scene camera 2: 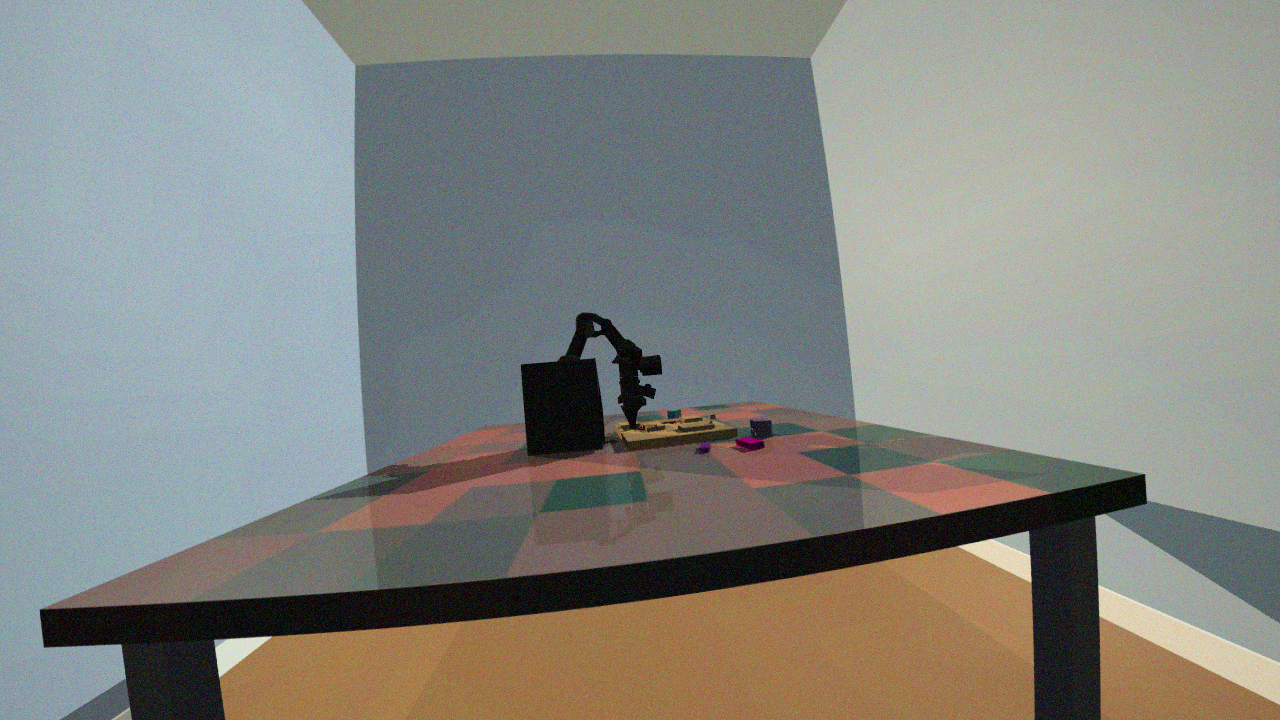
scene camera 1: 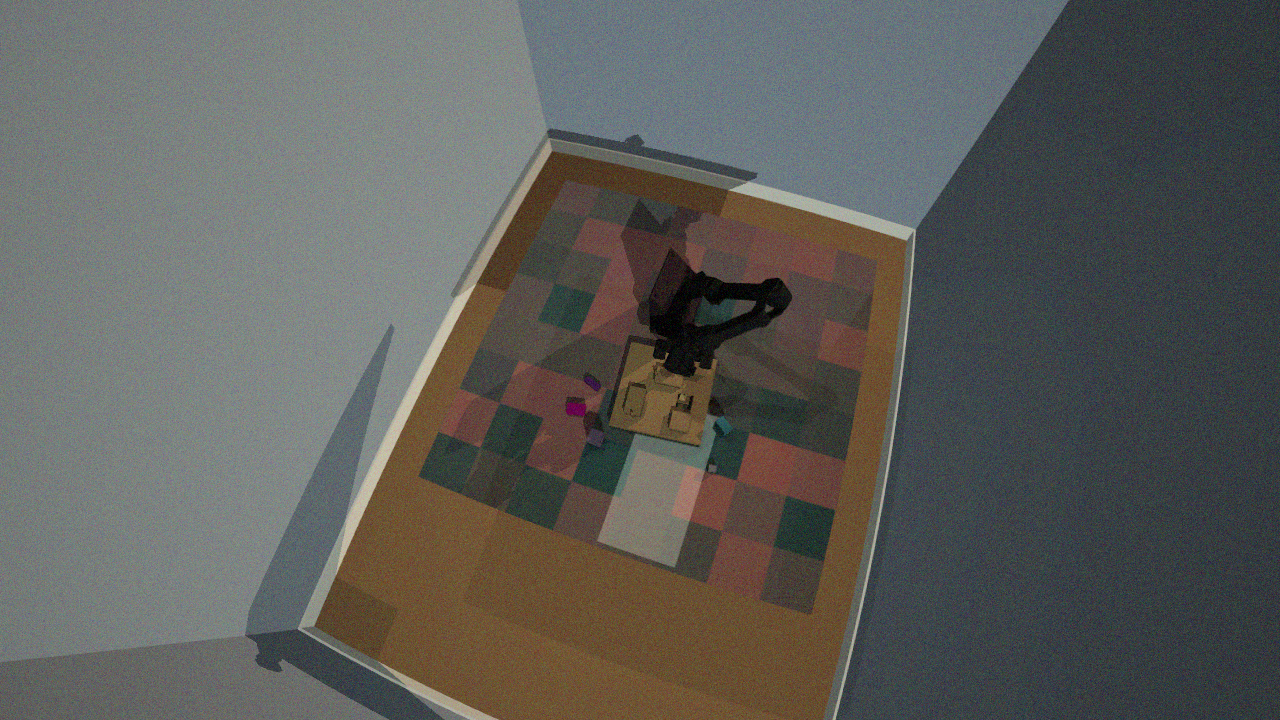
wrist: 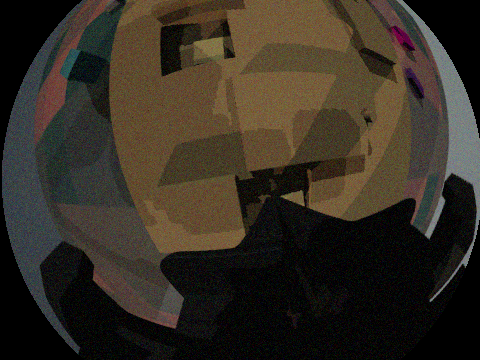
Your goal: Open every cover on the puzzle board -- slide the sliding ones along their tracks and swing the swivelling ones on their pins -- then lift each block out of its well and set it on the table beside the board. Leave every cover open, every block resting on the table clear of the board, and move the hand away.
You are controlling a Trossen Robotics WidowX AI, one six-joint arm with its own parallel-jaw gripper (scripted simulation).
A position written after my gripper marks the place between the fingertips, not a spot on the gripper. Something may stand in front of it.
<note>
My gripper [scene camera 2: 633, 428] is shut, with nothing in its grasp. Further things: a tan puzzle board [scene camera 1: 660, 400].
My gripper also shows in the wrist view [wrist: 272, 202]. The tan puzzle board also shows in scene camera 2 [scene camera 2: 639, 438] and in the wrist view [wrist: 173, 121].
</note>
